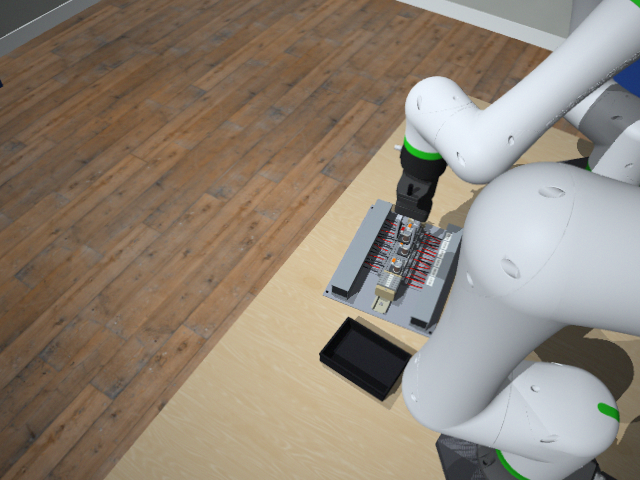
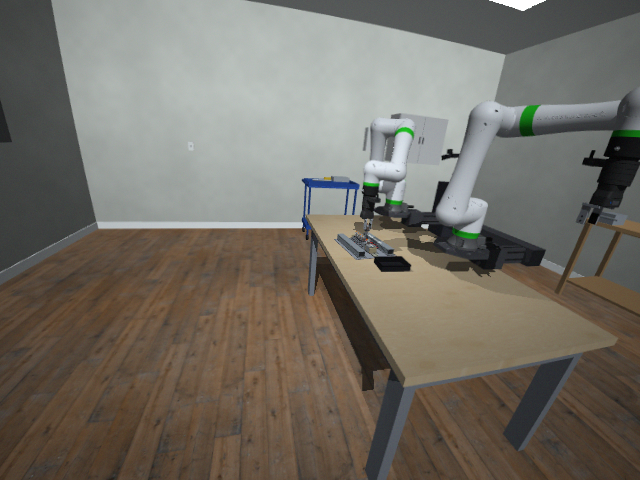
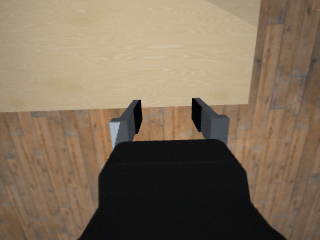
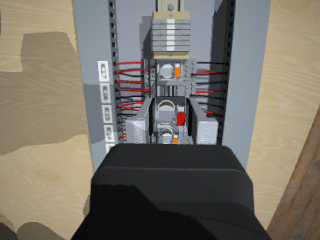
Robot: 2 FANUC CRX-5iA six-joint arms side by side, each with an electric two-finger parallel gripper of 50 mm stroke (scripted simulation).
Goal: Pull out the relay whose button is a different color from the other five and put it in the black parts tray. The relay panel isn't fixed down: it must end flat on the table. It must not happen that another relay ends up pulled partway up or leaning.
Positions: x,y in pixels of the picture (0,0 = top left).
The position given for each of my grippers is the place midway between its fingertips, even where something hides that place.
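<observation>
My left gripper is out of frame in image 1, and it is out of frame in image 4 too. A relay panel is out of frame in image 3. My left gripper does show in image 2 (585,223) and in image 3 (166,109). The relay panel shows in image 1 (366,262), and the panel is there in image 2 and in image 4 as well. On the relay panel, (image 4: 237,52) and (image 2: 357,245) are the same spot.
</observation>
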